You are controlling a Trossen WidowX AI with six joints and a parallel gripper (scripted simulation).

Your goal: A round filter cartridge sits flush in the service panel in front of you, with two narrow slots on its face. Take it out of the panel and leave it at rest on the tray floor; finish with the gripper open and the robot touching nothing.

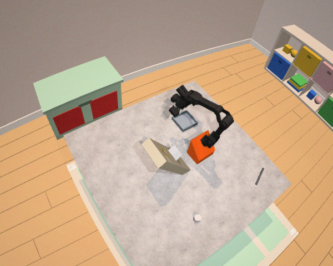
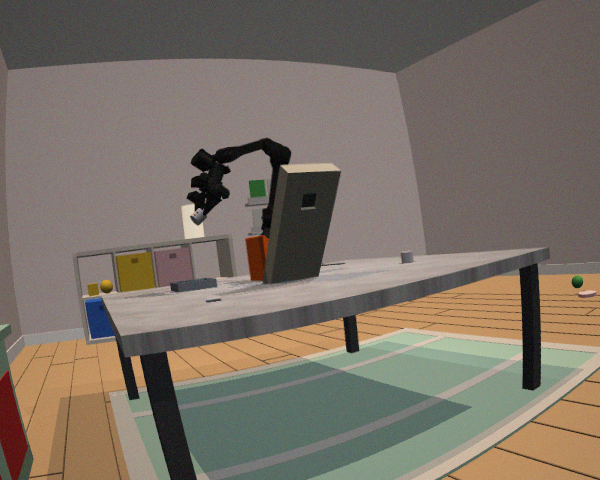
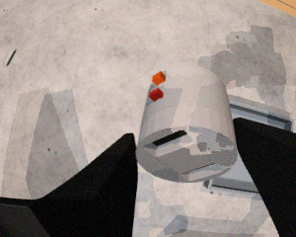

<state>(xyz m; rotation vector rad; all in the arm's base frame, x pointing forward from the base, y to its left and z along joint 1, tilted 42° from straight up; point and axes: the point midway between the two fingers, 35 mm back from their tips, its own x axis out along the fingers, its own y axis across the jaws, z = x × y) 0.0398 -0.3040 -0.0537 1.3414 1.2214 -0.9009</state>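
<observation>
My gripper tip is 25 cm above the tray, 16 cm past it and 1 cm to the right of it. Also, from my gripper tip: grey flap: 24 cm to the left, 21 cm ahead, 8 cm below; then round filter cartridge: right at my gripper tip.
</observation>
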